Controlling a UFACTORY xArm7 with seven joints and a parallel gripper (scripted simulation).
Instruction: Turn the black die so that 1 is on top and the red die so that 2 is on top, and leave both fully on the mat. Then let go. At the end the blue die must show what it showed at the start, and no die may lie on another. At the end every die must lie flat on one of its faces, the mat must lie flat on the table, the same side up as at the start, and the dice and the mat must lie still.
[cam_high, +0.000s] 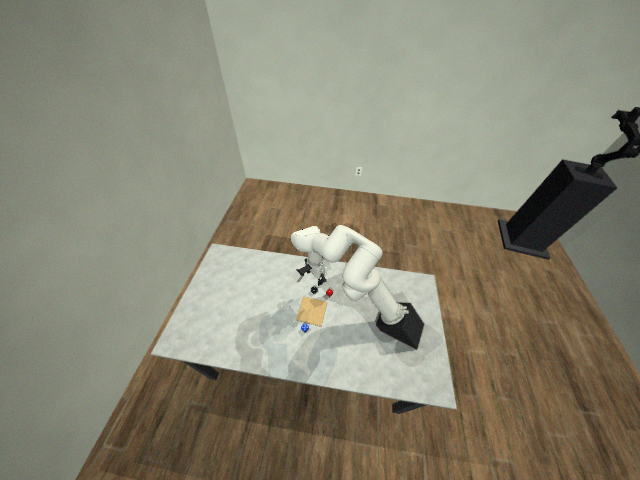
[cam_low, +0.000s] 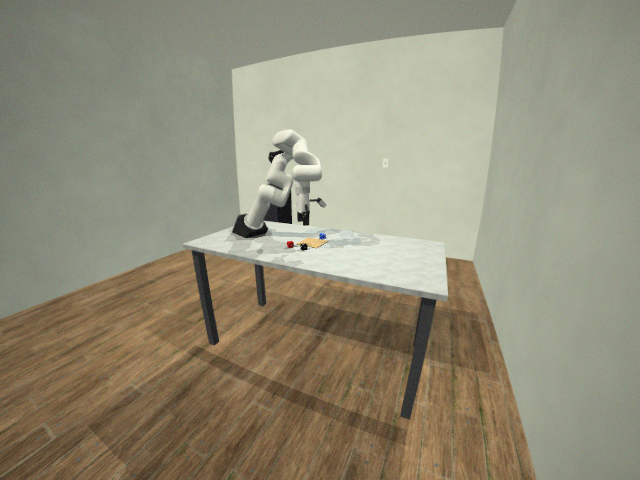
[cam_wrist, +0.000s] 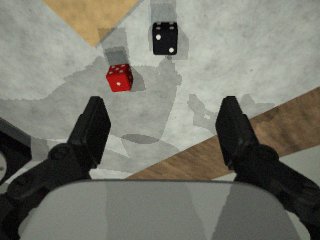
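My hand is 140 mm above the black die. Round my hand: blue die: 20 mm behind, 220 mm to the left, 140 mm below; then red die: 90 mm behind, 10 mm to the right, 140 mm below; then tan mat: 20 mm behind, 120 mm to the left, 150 mm below.
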